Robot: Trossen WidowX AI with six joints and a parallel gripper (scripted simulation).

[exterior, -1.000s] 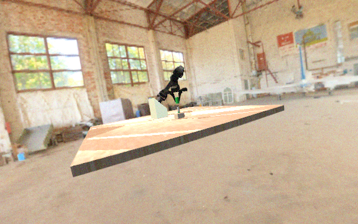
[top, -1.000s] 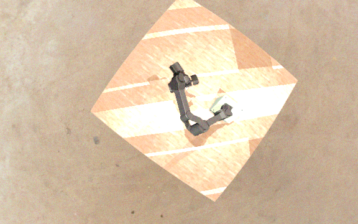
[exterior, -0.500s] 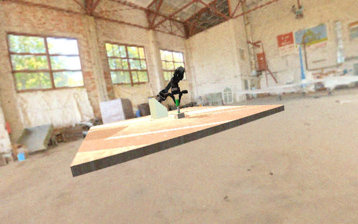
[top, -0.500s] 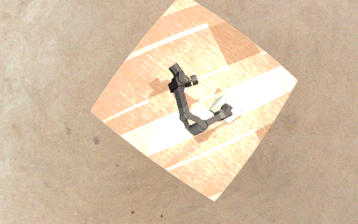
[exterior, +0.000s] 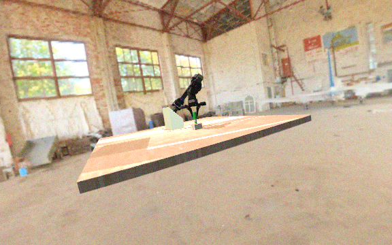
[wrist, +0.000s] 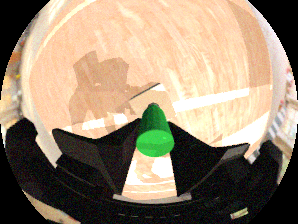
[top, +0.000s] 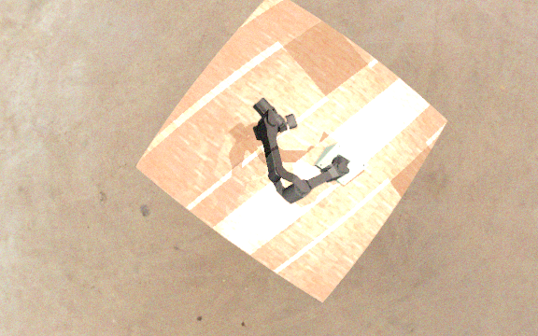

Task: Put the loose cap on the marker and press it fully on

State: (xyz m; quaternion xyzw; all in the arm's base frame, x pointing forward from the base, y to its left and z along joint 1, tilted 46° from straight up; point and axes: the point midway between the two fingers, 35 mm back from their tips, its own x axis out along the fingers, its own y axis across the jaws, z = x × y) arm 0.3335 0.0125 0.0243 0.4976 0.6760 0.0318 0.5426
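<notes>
My gripper tip is now 7 cm above the holder block. The rest, counted from my gripper tip: green marker cap 1 cm above.
</notes>
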